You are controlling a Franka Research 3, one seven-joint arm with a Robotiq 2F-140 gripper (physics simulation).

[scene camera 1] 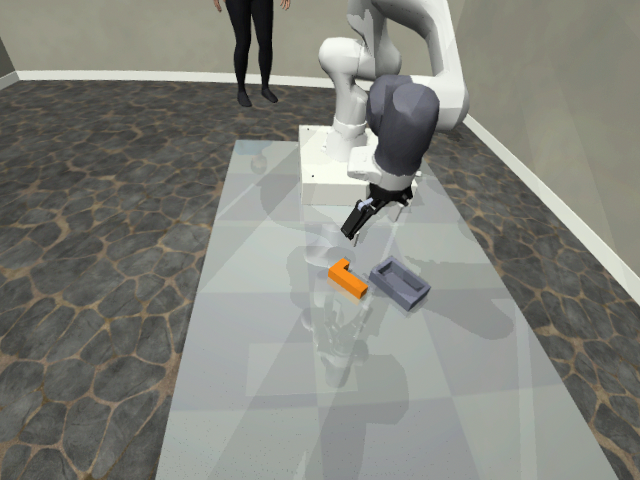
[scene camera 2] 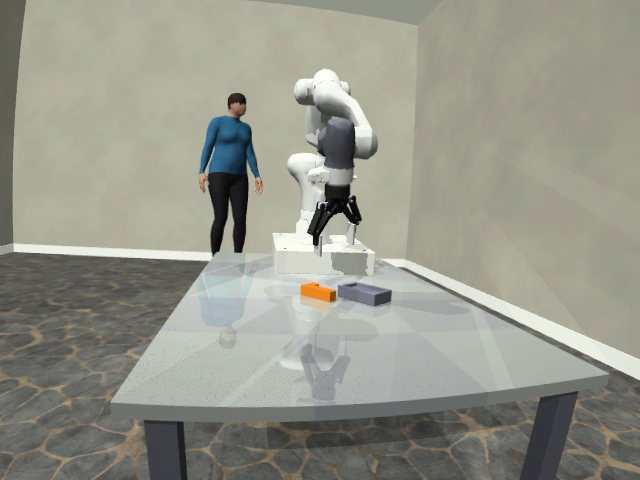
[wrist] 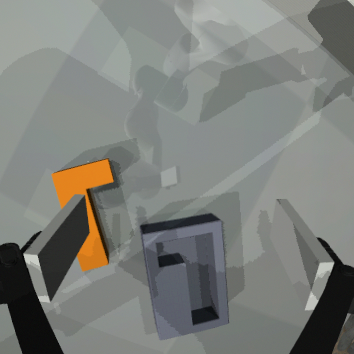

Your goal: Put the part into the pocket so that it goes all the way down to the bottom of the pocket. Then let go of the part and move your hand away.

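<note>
The orange L-shaped part (scene camera 1: 348, 282) (scene camera 2: 317, 293) (wrist: 82, 177) lies flat on the table, beside the grey-blue block and apart from it. In the wrist view its short arm points right at the top end. The block (scene camera 1: 407, 302) (scene camera 2: 364, 296) (wrist: 170, 302) holds an L-shaped pocket (wrist: 203, 280); its long leg runs down the right side and its short leg points left at the top. No part is in the pocket. My gripper (scene camera 1: 376, 227) (scene camera 2: 334, 244) (wrist: 179, 216) is wide open and empty, well above the table. In the wrist view the left finger overlaps the part, and the block shows between the fingers.
The glossy table (scene camera 1: 258, 439) (scene camera 2: 248, 382) shows reflections and shadows. The white robot base (scene camera 1: 330, 192) (scene camera 2: 299, 262) stands at its back. A person (scene camera 1: 250, 46) (scene camera 2: 230, 149) stands behind the table, left of the robot. A wall is on the right.
</note>
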